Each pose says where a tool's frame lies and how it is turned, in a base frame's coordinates. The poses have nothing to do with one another.
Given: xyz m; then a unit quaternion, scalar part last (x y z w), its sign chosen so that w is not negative.
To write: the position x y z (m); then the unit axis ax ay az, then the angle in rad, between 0 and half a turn. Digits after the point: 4 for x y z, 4 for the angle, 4 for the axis.
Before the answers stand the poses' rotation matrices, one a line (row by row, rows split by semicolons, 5 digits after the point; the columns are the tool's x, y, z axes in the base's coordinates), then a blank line. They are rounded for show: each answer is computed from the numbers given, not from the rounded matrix.
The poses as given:
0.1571, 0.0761, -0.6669, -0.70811, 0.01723, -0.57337, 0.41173
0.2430, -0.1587, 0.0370, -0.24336, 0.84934, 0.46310, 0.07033
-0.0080, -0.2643, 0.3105, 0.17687, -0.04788, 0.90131, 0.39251
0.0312, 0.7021, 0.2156, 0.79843, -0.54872, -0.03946, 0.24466
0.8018, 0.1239, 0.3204, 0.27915, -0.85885, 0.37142, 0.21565
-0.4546, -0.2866, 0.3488, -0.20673, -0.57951, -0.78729, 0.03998
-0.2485, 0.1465, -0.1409, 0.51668, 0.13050, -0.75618, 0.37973
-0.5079, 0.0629, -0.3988, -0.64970, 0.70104, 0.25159, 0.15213
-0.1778, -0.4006, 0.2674, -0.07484, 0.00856, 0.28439, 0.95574
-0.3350, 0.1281, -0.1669, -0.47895, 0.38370, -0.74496, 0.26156
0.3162, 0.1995, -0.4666, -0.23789, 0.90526, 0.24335, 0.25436
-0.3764, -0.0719, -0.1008, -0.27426, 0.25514, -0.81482, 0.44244
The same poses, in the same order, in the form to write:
0.34189 0.44775 0.82621; -0.49655 -0.66036 0.56335; 0.79784 -0.60286 -0.00344
-0.87166 -0.47853 -0.10593; -0.34825 0.45263 0.82088; -0.34486 0.75242 -0.56119
-0.62931 -0.72448 0.28124; 0.69061 -0.68729 -0.22516; 0.35642 0.05254 0.93285
0.39470 -0.85692 -0.33151; -0.89554 -0.27810 -0.34738; 0.20549 0.43399 -0.87717
-0.75114 -0.63969 -0.16306; -0.31930 0.56825 -0.75838; 0.57778 -0.51759 -0.63109
-0.91133 0.30256 0.27918; 0.17665 -0.32513 0.92902; 0.37185 0.89596 0.24286
-0.17769 0.70915 -0.68230; -0.43944 -0.67755 -0.58977; -0.88052 0.19504 0.43202
-0.10950 -0.98747 -0.11362; -0.83438 0.02919 0.55042; -0.54021 0.15507 -0.82712
0.83810 -0.54489 -0.02621; 0.54233 0.82704 0.14793; -0.05893 -0.13819 0.98865
-0.40439 0.02216 0.91432; -0.75725 -0.56872 -0.32113; 0.51288 -0.82223 0.24676
-0.75742 -0.55450 0.34474; -0.30691 0.76838 0.56161; -0.57630 0.31957 -0.75216
-0.45806 0.58107 0.67271; -0.86097 -0.47830 -0.17310; 0.22118 -0.65847 0.71937

0.1571, 0.0761, -0.6669, -0.7770, 0.0189, -0.6292, 2.2929
0.2430, -0.1587, 0.0370, -0.2440, 0.8514, 0.4642, 3.0008
-0.0080, -0.2643, 0.3105, 0.1923, -0.0521, 0.9800, 2.3349
0.0312, 0.7021, 0.2156, 0.8235, -0.5659, -0.0407, 2.6473
0.8018, 0.1239, 0.3204, 0.2859, -0.8795, 0.3804, 2.7069
-0.4546, -0.2866, 0.3488, -0.2069, -0.5800, -0.7879, 3.0616
-0.2485, 0.1465, -0.1409, 0.5585, 0.1411, -0.8174, 2.3626
-0.5079, 0.0629, -0.3988, -0.6573, 0.7093, 0.2546, 2.8361
-0.1778, -0.4006, 0.2674, -0.2544, 0.0291, 0.9667, 0.5972
-0.3350, 0.1281, -0.1669, -0.4962, 0.3975, -0.7718, 2.6123
0.3162, 0.1995, -0.4666, -0.2460, 0.9360, 0.2516, 2.6272
-0.3764, -0.0719, -0.1008, -0.3058, 0.2845, -0.9086, 2.2250

